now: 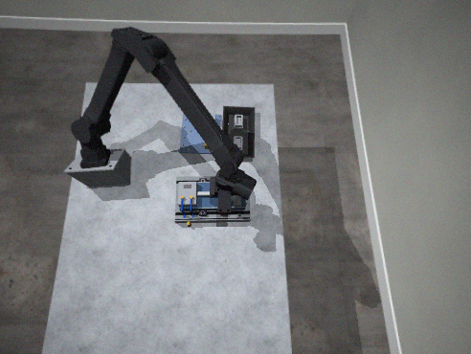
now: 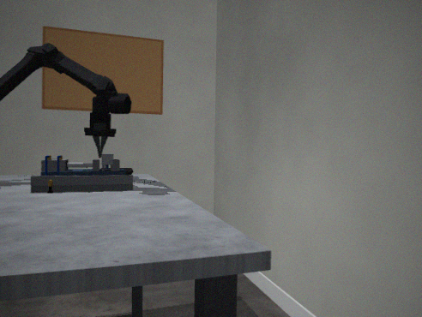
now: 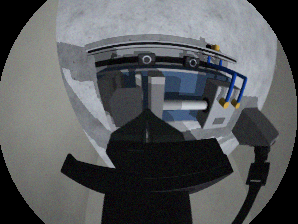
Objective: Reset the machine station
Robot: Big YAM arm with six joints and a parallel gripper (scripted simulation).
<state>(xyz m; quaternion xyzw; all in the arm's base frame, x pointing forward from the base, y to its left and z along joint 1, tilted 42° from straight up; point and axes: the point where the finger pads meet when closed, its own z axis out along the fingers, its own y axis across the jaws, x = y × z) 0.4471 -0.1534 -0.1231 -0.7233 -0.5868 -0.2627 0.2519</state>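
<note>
The gray block is 20 mm ahead of my hand and 10 mm below it. The rest, counted from my hand: yellow brass blank 20 mm behind, 260 mm to the left, 90 mm below; vise 40 mm behind, 10 mm to the left, 70 mm below; blue infeed plate 50 mm behind, 310 mm to the left, 110 mm below.
</note>
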